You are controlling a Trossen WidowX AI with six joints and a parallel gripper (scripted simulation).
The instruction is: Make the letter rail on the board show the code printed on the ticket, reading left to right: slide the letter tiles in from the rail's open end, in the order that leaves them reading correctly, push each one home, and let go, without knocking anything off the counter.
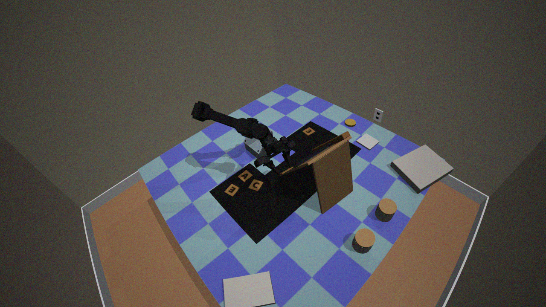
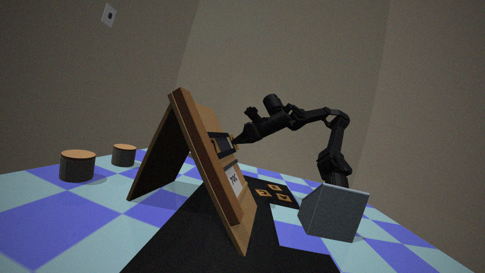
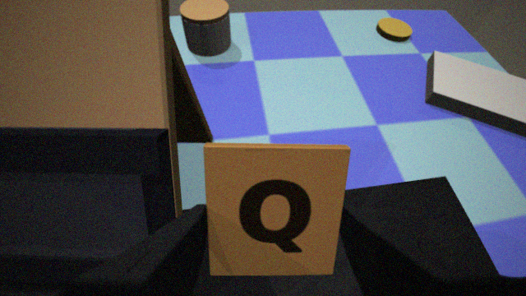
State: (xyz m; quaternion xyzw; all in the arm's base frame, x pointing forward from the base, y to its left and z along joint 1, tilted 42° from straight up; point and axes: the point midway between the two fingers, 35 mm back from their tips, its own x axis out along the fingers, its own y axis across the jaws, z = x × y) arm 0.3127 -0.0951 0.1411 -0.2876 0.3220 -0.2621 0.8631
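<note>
Right now my gripper tip is 16 cm to the right of the white ticket, 8 cm above it and 2 cm past it. From my gripper tip the other things lie so: black mat 18 cm below, 14 cm to the left, 13 cm behind; white slab 44 cm to the right, 17 cm below, 16 cm ahead; q tile right at my gripper tip.
</note>
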